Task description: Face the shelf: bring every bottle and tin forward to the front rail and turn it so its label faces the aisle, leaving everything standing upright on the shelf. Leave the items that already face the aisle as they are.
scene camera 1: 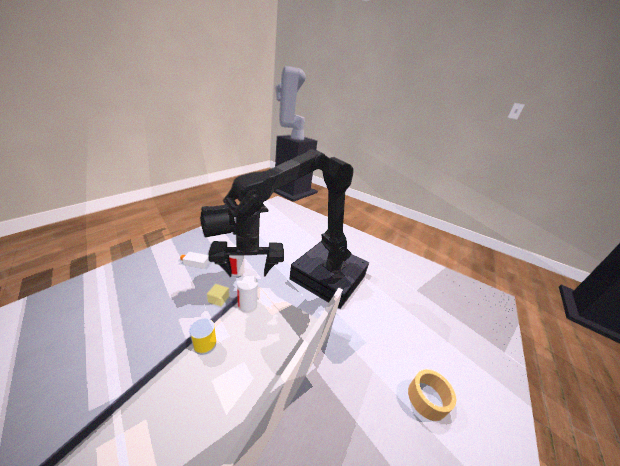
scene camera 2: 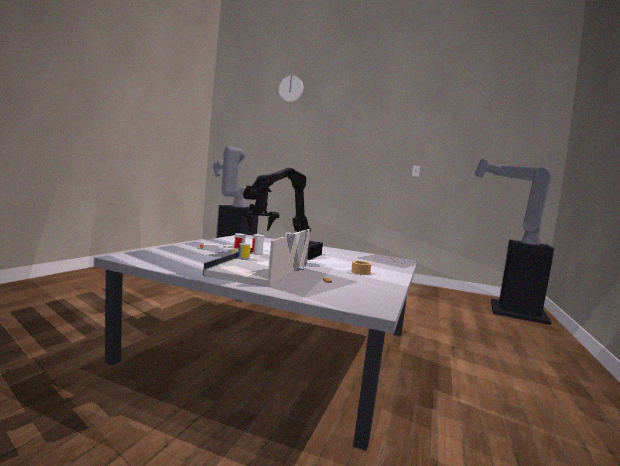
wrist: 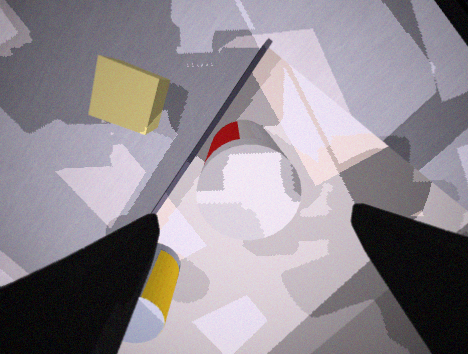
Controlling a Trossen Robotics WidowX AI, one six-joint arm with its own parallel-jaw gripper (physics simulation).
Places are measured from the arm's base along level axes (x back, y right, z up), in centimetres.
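Pixels of known places: gripper, between the fingertips: (scene camera 1: 247, 275) (scene camera 2: 259, 230) (wrist: 254, 217); arm's base, origin of its link: (scene camera 1: 333, 265).
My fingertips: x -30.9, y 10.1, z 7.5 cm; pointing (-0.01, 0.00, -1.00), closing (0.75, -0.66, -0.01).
For each thing: its top centre in the pictures, then the offset to it from my fingertips.
- white cylinder with a red label, centre of its top: (wrist: 248, 196) (scene camera 1: 247, 282) (scene camera 2: 258, 235) dx -0.1, dy +0.1, dz -2.4 cm
- yellow tin with a pale top, centre of its top: (wrist: 131, 320) (scene camera 1: 202, 327) (scene camera 2: 244, 244) dx -15.9, dy -2.6, dz -5.3 cm
- red-and-white cylinder, centre of its top: (scene camera 1: 236, 249) (scene camera 2: 240, 234) dx +8.5, dy +17.4, dz -5.0 cm
- yellow block, centre of its top: (wrist: 123, 97) (scene camera 1: 217, 290) dx -3.8, dy +10.3, dz -11.1 cm
- white item with an orange end, centre of its top: (scene camera 1: 193, 256) (scene camera 2: 209, 244) dx -0.2, dy +31.8, dz -12.1 cm
- orange ring, centre of its top: (scene camera 1: 435, 389) (scene camera 2: 361, 262) dx +14.0, dy -52.3, dz -9.9 cm
- small brown piece, centre of its top: (scene camera 2: 327, 279) dx -15.8, dy -46.3, dz -14.1 cm
A white cylinder with a red label (scene camera 1: 247, 295) (scene camera 2: 258, 244) (wrist: 250, 192) stands upright on the shelf (scene camera 1: 250, 350) (scene camera 2: 240, 273), close to the dark front rail (scene camera 1: 150, 375) (scene camera 2: 220, 260) (wrist: 217, 120); its red patch is on the rail side. My gripper (scene camera 1: 249, 274) (scene camera 2: 260, 228) (wrist: 254, 217) is open and empty above it, fingertips apart from it. A yellow tin with a pale top (scene camera 1: 203, 340) (scene camera 2: 244, 251) (wrist: 162, 280) stands upright by the rail. Another red-and-white cylinder (scene camera 1: 234, 265) (scene camera 2: 239, 241) stands beyond it, partly hidden by the gripper in scene camera 1.
A yellow block (scene camera 1: 218, 294) (wrist: 125, 95) lies outside the rail. A white item with an orange end (scene camera 1: 195, 259) lies farther off. The pale back panel (scene camera 2: 285, 258) rises opposite the rail. An orange ring (scene camera 1: 426, 409) (scene camera 2: 360, 270) and a small brown piece (scene camera 2: 327, 280) lie behind the panel.
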